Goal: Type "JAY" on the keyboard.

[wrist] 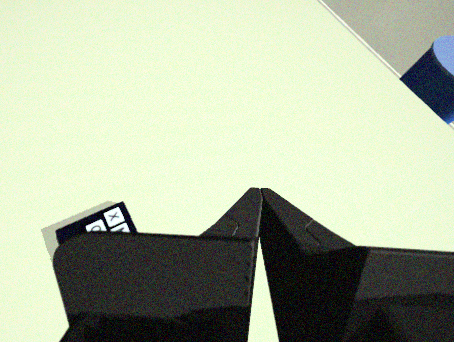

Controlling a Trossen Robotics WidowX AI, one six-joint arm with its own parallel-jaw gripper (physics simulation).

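Places are measured from the arm's base along level axes (x back, y down, z right), in metres.
Where they show: gripper, between the fingertips: (258, 197).
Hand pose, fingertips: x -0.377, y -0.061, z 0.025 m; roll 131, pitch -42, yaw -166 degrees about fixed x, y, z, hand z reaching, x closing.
Note:
After its pixels a point has its place.
The keyboard (73, 234) @(x -0.287, y 0.120, z -0.079 m) is black with white keys. One end of it shows at the lower left of the wrist view, beyond the left finger, and it lies at a slant. The X key (114, 216) @(x -0.327, y 0.115, z -0.071 m) shows whole near its corner, with parts of two more keys beside it. The rest of the keyboard, with the J, A and Y keys, is hidden behind the finger or does not show. My gripper (258, 197) @(x -0.377, y -0.061, z 0.025 m) is shut with its fingertips together and nothing between them. Its tips are to the right of the visible end of the keyboard, over the pale table top.
The pale green table top (200, 100) @(x -0.507, y 0.131, z -0.163 m) fills most of the view. Its edge runs diagonally across the upper right, with a grey surface (380, 25) beyond it. A dark blue cylinder (430, 82) with a lighter blue top stands at that edge, partly out of view.

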